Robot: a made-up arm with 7 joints. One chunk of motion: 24 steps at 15 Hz.
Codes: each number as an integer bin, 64 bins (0 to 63) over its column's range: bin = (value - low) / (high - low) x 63, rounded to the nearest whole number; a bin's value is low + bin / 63 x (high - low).
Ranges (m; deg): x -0.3..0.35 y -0.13..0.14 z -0.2..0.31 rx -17..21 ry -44..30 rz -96..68
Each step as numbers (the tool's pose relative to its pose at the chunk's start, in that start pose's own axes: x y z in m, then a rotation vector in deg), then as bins.
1 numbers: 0.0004 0.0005 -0.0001 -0.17 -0.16 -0.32
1 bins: 29 30 25 28 37 37
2 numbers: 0.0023 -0.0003 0.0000 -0.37 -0.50 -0.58
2 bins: 29 30 25 28 37 37
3 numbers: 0.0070 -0.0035 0.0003 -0.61 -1.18 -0.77
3 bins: 30 30 25 27 36 37
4 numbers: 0.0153 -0.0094 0.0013 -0.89 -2.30 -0.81
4 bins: 31 28 25 27 36 37
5 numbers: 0.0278 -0.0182 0.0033 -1.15 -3.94 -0.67
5 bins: 32 26 25 26 34 37
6 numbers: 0.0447 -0.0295 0.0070 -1.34 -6.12 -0.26
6 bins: 33 23 26 26 32 37
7 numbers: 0.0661 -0.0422 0.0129 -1.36 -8.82 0.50
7 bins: 35 20 26 26 30 37
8 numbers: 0.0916 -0.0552 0.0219 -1.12 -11.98 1.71
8 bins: 38 17 27 26 27 38
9 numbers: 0.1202 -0.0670 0.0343 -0.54 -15.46 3.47
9 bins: 41 15 29 27 24 38
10 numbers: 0.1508 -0.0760 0.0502 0.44 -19.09 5.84
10 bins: 44 13 31 29 21 39
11 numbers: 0.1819 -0.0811 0.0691 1.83 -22.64 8.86
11 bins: 47 11 33 31 18 40
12 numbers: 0.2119 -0.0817 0.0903 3.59 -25.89 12.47
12 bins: 50 11 36 34 15 42
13 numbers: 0.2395 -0.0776 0.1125 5.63 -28.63 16.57
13 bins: 52 12 39 38 13 43
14 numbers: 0.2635 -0.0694 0.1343 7.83 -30.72 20.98
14 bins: 55 14 41 41 11 45
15 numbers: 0.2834 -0.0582 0.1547 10.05 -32.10 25.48
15 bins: 57 17 44 45 10 47
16 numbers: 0.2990 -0.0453 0.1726 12.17 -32.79 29.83
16 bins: 58 20 46 48 10 48
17 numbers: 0.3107 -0.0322 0.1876 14.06 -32.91 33.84
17 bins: 59 23 48 51 9 50
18 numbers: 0.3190 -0.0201 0.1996 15.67 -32.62 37.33
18 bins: 60 26 49 54 10 51
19 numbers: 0.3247 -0.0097 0.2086 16.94 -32.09 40.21
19 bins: 61 28 50 56 10 52
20 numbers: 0.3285 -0.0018 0.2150 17.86 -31.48 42.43
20 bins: 61 30 51 58 11 53
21 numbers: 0.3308 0.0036 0.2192 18.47 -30.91 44.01
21 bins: 61 31 52 59 11 54
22 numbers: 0.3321 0.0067 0.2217 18.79 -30.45 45.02
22 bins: 61 32 52 59 12 54
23 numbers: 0.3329 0.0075 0.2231 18.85 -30.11 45.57
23 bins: 61 32 52 59 12 54
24 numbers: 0.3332 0.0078 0.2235 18.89 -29.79 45.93
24 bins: 61 32 52 60 12 55
